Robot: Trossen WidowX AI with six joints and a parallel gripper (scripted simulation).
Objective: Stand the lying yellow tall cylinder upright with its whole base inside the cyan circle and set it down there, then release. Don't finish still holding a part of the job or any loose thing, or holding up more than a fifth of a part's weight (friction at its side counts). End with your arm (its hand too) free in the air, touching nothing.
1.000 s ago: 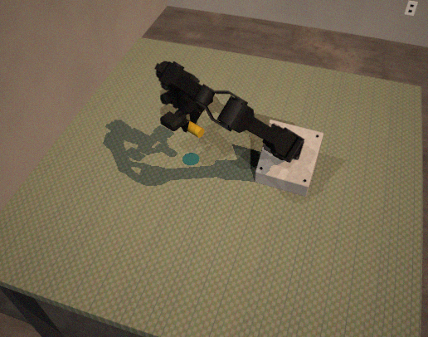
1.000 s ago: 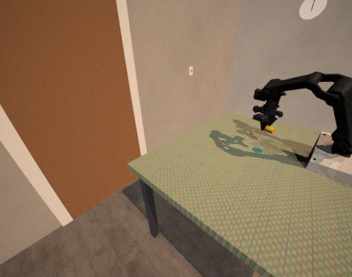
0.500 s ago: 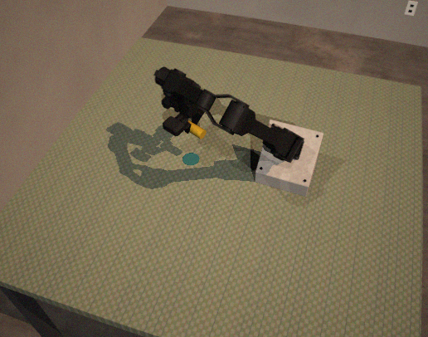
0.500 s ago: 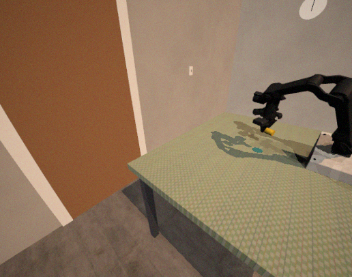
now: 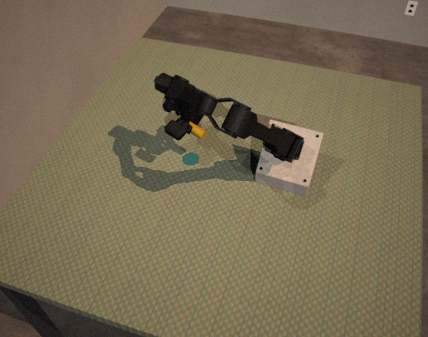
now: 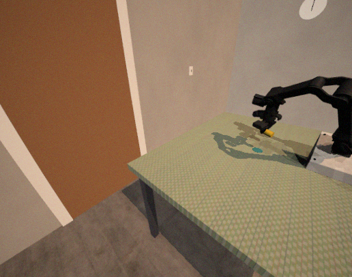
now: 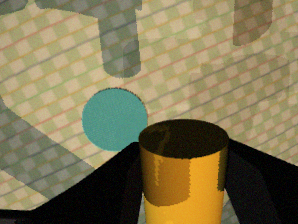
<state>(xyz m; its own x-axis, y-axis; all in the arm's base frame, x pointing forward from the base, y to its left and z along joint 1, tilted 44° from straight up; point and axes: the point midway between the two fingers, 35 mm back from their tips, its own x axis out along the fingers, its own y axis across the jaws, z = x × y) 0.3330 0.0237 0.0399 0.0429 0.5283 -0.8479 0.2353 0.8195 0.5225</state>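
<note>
The cyan circle lies 150 mm below my hand and 20 mm to the left of it. Also, from my hand: yellow tall cylinder: 20 mm below, 20 mm behind.
</note>
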